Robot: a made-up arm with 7 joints.
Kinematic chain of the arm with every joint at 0, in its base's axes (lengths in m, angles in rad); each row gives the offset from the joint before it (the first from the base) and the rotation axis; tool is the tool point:
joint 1: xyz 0 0 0.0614 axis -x
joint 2: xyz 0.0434 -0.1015 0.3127 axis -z
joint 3: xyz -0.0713 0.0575 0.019 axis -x
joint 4: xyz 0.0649 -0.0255 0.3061 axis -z
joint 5: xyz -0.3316 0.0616 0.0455 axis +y
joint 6: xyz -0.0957 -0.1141 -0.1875 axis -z
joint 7: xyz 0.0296 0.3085 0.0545 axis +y
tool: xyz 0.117 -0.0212 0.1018
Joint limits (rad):
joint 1: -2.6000..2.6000
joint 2: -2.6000..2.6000
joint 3: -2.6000..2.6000
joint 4: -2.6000..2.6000
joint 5: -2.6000..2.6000
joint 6: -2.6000..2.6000
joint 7: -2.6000..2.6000
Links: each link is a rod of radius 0.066 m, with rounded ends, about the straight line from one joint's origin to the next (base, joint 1, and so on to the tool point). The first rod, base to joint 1, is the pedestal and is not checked.
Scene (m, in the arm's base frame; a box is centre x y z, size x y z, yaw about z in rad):
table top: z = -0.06
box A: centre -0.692 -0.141 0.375 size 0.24 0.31 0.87 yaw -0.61
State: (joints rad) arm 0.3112 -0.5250 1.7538 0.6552 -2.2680 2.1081 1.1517
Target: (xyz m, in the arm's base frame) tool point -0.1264 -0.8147 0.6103
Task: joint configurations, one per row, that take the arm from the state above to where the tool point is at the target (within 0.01 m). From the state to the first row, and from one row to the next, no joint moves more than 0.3 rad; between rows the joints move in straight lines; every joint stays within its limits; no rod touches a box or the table.
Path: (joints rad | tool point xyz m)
1: 0.0823 -0.2387 1.6096 0.4724 -2.3510 2.2311 1.1453 | -0.4414 0.4190 0.5942
2: -0.1465 0.0475 1.4654 0.2897 -2.4340 2.3540 1.1389 | -0.2318 0.3163 0.8283
3: -0.3754 0.3338 1.3211 0.1069 -2.5170 2.4770 1.1325 | -0.0252 0.0435 0.9676
4: -0.6042 0.6201 1.1769 -0.0758 -2.6000 2.6000 1.1260 | 0.1315 -0.3155 0.9403
5: -0.6083 0.3298 1.0829 -0.0257 -2.5527 2.5478 1.1132 | -0.0147 -0.3529 0.9362
6: -0.6124 0.0396 0.9888 0.0245 -2.5053 2.4956 1.1003 | -0.1322 -0.4275 0.8976
7: -0.6165 -0.2507 0.8948 0.0746 -2.4580 2.4435 1.0875 | -0.2060 -0.5264 0.8339
8: -0.6206 -0.5409 0.8008 0.1248 -2.4106 2.3913 1.0746 | -0.2286 -0.6342 0.7567
9: -0.6247 -0.8311 0.7067 0.1749 -2.3633 2.3391 1.0618 | -0.1997 -0.7350 0.6784
10: -0.6287 -1.1214 0.6127 0.2251 -2.3159 2.2869 1.0489 | -0.1264 -0.8147 0.6103

